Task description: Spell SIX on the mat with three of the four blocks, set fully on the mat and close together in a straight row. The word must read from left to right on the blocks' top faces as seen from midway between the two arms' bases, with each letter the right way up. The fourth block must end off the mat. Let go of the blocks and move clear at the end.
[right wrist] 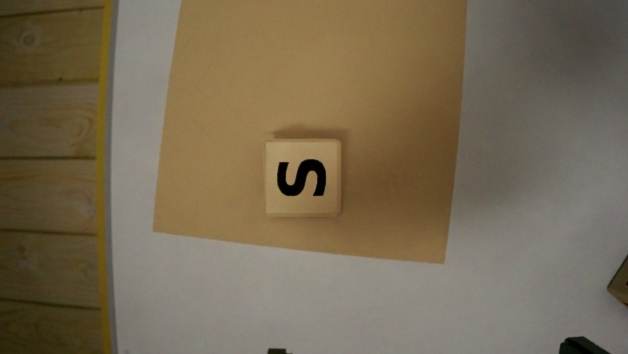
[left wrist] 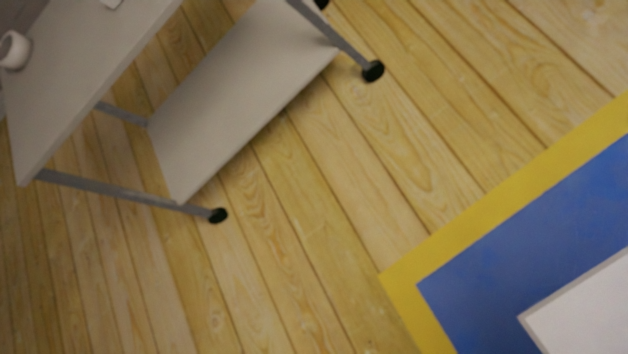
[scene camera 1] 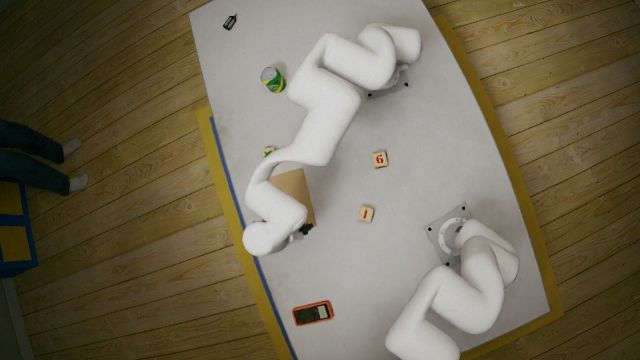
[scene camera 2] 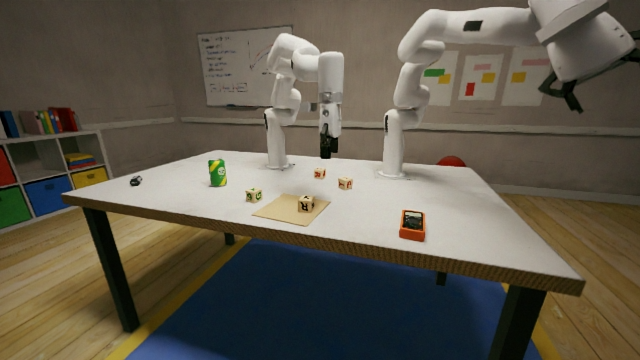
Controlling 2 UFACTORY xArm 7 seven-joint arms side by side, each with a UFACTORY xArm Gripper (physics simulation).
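Note:
The tan mat (scene camera 1: 295, 184) (scene camera 2: 274, 207) (right wrist: 320, 65) bears a block with a black S (scene camera 2: 306, 204) (right wrist: 303, 177) on top, near one end; it is hidden in scene camera 1. The green X block (scene camera 1: 268, 151) (scene camera 2: 253, 195) lies off the mat, partly covered by my right arm in scene camera 1. The red I block (scene camera 1: 365, 214) (scene camera 2: 345, 183) and the red 6 block (scene camera 1: 380, 159) (scene camera 2: 320, 173) lie on the table nearer the bases. My right gripper (scene camera 2: 328, 149) (right wrist: 430, 349) is open and empty, raised above the table. My left gripper (scene camera 2: 602, 82) is open, high at the right.
A green can (scene camera 1: 273, 80) (scene camera 2: 217, 173) stands beyond the X block. An orange multimeter (scene camera 1: 313, 313) (scene camera 2: 412, 225) lies at the mat's other side. A small dark object (scene camera 1: 230, 22) (scene camera 2: 136, 181) lies near a far table corner. My right arm reaches over the mat.

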